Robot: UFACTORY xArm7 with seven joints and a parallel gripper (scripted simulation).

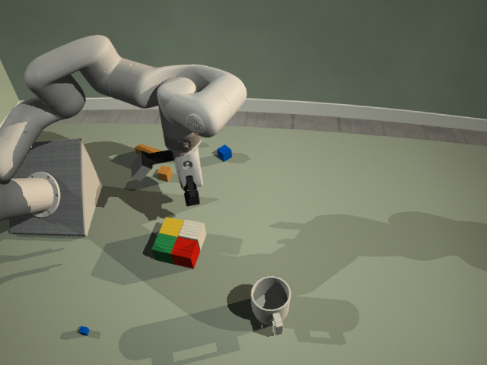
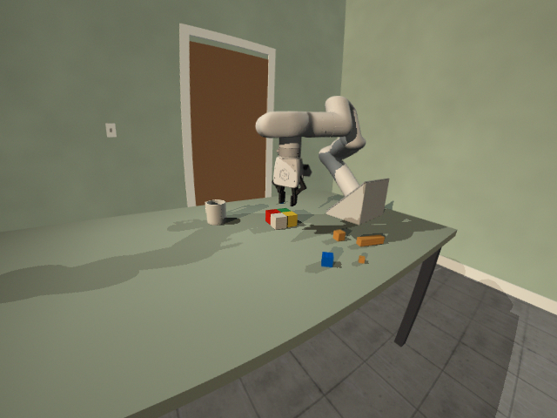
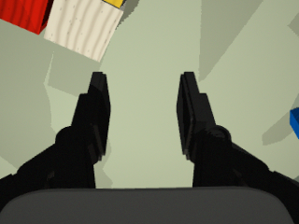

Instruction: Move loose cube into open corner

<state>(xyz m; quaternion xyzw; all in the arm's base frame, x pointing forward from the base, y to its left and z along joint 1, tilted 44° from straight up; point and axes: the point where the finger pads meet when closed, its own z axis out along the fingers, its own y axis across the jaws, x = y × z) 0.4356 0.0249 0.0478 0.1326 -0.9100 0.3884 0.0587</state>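
The beige cube lies 10 cm below my hand and 5 cm to the right of it. From my hand the other things lie so: long orange block (25 cm to the left, 18 cm behind, 12 cm below); then red cube (11 cm to the right, 10 cm below, 1 cm behind); then yellow cube (10 cm below, 5 cm to the right, 5 cm behind).
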